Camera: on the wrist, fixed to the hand. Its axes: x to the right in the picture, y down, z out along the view.
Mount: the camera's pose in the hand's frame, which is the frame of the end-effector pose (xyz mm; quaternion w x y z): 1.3 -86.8 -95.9 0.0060 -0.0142 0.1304 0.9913
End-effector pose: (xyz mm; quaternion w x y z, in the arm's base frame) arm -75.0 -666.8 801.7 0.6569 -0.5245 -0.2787 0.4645
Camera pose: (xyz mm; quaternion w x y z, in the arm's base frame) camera 35.0 -708.5 855.6 0.4276 0.3493 -0.5973 -0.5816
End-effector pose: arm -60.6 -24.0 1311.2 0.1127 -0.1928 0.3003 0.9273
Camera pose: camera -5.8 -12.5 1194.6 0.9605 -0.1740 -0.1945 -0.0964
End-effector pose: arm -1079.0 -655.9 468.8 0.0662 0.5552 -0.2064 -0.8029
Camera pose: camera -980.7 -602.4 403.9 0.8312 -0.0975 -0.5316 0.1303
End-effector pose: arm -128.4 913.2 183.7 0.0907 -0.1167 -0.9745 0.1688
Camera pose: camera -126.0 863.6 303.1 0.0414 0.9901 -0.1193 -0.0619
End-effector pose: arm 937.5 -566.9 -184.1 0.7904 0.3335 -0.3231 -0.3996
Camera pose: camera 976.5 -582.0 -306.5 0.4477 -0.2774 -0.2238 0.8200
